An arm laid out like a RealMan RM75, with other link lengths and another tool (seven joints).
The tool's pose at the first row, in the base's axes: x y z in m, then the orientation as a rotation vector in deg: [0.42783, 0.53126, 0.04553, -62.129, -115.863, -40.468]
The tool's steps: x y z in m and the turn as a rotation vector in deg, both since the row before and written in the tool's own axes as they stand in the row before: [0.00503, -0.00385, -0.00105, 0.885, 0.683, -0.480]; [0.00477, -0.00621, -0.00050, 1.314, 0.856, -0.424]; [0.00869, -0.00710, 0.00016, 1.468, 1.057, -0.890]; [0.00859, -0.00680, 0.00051, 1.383, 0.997, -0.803]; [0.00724, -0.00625, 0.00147, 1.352, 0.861, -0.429]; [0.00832, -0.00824, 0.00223, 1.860, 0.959, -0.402]
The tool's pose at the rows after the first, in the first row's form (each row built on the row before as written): [0.42295, 0.53091, 0.04968, -60.790, -115.738, -40.036]; [0.41600, 0.52952, 0.05304, -59.166, -115.481, -39.182]; [0.40661, 0.52965, 0.05919, -56.912, -115.353, -38.485]; [0.39743, 0.52979, 0.06518, -54.829, -115.185, -37.808]; [0.38887, 0.53007, 0.06968, -53.194, -114.887, -36.912]; [0.37800, 0.52986, 0.07457, -51.241, -114.543, -35.501]
